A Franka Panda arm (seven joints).
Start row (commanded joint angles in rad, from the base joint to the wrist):
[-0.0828 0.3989 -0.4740 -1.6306 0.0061 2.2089 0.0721]
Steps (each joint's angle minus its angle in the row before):
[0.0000 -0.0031 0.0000 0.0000 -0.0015 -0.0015 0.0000]
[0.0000 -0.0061 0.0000 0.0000 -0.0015 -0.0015 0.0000]
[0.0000 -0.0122 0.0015 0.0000 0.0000 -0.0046 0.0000]
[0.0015 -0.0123 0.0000 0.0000 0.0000 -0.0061 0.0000]
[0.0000 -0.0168 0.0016 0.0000 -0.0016 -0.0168 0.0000]
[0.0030 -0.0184 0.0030 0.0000 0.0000 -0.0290 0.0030]
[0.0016 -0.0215 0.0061 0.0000 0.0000 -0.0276 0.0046]
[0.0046 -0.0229 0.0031 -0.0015 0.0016 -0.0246 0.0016]
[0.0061 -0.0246 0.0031 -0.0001 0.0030 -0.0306 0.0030]
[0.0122 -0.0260 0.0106 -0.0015 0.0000 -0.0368 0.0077]
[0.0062 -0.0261 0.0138 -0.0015 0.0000 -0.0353 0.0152]
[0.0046 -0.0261 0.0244 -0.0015 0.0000 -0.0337 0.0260]
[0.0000 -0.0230 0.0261 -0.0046 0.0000 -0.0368 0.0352]
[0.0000 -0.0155 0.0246 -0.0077 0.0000 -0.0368 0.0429]
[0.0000 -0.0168 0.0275 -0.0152 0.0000 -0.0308 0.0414]
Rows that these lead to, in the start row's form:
[-0.0828 0.3958 -0.4740 -1.6306 0.0046 2.2074 0.0721]
[-0.0828 0.3897 -0.4740 -1.6306 0.0031 2.2059 0.0721]
[-0.0828 0.3775 -0.4725 -1.6306 0.0031 2.2013 0.0721]
[-0.0813 0.3652 -0.4725 -1.6306 0.0031 2.1952 0.0721]
[-0.0813 0.3484 -0.4709 -1.6306 0.0015 2.1784 0.0721]
[-0.0783 0.3300 -0.4679 -1.6306 0.0015 2.1494 0.0751]
[-0.0767 0.3085 -0.4618 -1.6306 0.0015 2.1218 0.0797]
[-0.0721 0.2856 -0.4587 -1.6321 0.0031 2.0972 0.0813]
[-0.0660 0.2610 -0.4556 -1.6322 0.0061 2.0666 0.0843]
[-0.0538 0.2350 -0.4450 -1.6337 0.0061 2.0298 0.0920]
[-0.0476 0.2089 -0.4312 -1.6352 0.0061 1.9945 0.1072]
[-0.0430 0.1828 -0.4068 -1.6367 0.0061 1.9608 0.1332]
[-0.0430 0.1598 -0.3807 -1.6413 0.0061 1.9240 0.1684]
[-0.0430 0.1443 -0.3561 -1.6490 0.0061 1.8872 0.2113]
[-0.0430 0.1275 -0.3286 -1.6642 0.0061 1.8564 0.2527]

